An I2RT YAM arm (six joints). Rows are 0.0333 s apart.
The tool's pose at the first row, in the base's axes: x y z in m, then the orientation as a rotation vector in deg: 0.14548, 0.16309, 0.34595, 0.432, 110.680, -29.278
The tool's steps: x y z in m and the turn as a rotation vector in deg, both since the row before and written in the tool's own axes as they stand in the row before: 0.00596, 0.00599, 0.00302, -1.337, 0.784, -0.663; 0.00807, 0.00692, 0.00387, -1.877, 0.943, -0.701; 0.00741, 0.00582, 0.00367, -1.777, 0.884, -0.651; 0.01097, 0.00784, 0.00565, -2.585, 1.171, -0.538; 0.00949, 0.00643, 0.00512, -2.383, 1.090, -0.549; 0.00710, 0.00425, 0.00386, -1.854, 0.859, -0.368; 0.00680, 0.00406, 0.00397, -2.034, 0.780, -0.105; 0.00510, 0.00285, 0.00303, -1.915, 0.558, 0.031; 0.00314, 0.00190, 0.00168, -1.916, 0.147, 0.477; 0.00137, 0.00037, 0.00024, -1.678, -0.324, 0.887; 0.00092, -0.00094, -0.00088, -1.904, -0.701, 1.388; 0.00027, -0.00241, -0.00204, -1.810, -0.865, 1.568; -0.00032, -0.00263, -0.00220, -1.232, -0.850, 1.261; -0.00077, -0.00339, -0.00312, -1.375, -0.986, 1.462; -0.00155, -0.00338, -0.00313, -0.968, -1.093, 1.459
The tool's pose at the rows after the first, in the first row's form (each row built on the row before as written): 0.14709, 0.16610, 0.33765, -0.870, 111.841, -28.489; 0.14850, 0.16924, 0.32687, -2.523, 113.279, -27.201; 0.14945, 0.17169, 0.31711, -4.088, 114.611, -25.957; 0.15048, 0.17466, 0.30283, -5.993, 116.383, -23.845; 0.15104, 0.17706, 0.29052, -7.814, 117.992, -21.905; 0.15111, 0.17845, 0.28150, -9.176, 119.230, -20.343; 0.15117, 0.17982, 0.27275, -10.389, 120.407, -18.406; 0.15109, 0.18076, 0.26624, -11.419, 121.321, -16.463; 0.15079, 0.18157, 0.26230, -12.019, 121.822, -14.182; 0.15024, 0.18157, 0.26097, -12.079, 121.814, -11.837; 0.14907, 0.18050, 0.26090, -11.758, 121.462, -8.909; 0.14740, 0.17815, 0.26221, -11.194, 120.906, -5.963; 0.14594, 0.17561, 0.26402, -10.609, 120.256, -3.821; 0.14400, 0.17230, 0.26668, -9.900, 119.469, -1.406; 0.14243, 0.16899, 0.26988, -8.947, 118.530, 0.579
